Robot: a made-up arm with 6 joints.
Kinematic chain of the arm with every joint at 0, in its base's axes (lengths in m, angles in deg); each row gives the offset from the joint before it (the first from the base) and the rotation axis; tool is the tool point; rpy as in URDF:
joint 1: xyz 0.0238 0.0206 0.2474 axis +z
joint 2: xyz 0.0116 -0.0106 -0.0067 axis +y
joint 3: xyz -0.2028 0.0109 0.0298 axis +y
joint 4: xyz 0.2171 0.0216 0.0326 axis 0.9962 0 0.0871
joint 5: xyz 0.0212 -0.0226 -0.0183 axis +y
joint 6: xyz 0.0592 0.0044 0.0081 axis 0.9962 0 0.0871
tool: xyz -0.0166 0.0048 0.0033 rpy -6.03 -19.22 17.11
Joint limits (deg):
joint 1: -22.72..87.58
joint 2: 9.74..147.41
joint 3: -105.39..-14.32
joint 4: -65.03..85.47
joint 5: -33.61..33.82
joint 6: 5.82..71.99
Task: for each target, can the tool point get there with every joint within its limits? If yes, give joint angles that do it. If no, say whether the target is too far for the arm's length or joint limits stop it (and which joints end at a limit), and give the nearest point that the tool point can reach.
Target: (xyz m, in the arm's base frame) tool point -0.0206 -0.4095 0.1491
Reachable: no: joint limits stop it (at a limit: joint 1, joint 3, joint 5, joint 6) | nearest point 0.1317 -0.0469 0.1487 | short by 0.393 m
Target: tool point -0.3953 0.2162 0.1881
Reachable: no: joint limits stop it (at a limit: joint 1, joint 4, joint 5, joint 6) | nearest point -0.0268 0.2006 0.1881 | short by 0.369 m
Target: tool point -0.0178 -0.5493 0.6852
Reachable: no: too far | nearest point -0.0049 -0.2468 0.5685 | short by 0.325 m
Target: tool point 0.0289 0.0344 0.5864
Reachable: yes | joints 55.61 27.38 -71.05 -47.06 -4.02 51.29
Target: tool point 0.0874 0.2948 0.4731
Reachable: yes | joints 72.73 78.41 -80.01 48.21 -0.43 11.01
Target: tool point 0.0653 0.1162 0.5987
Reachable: yes | joints 63.73 46.77 -84.45 4.31 5.79 43.61
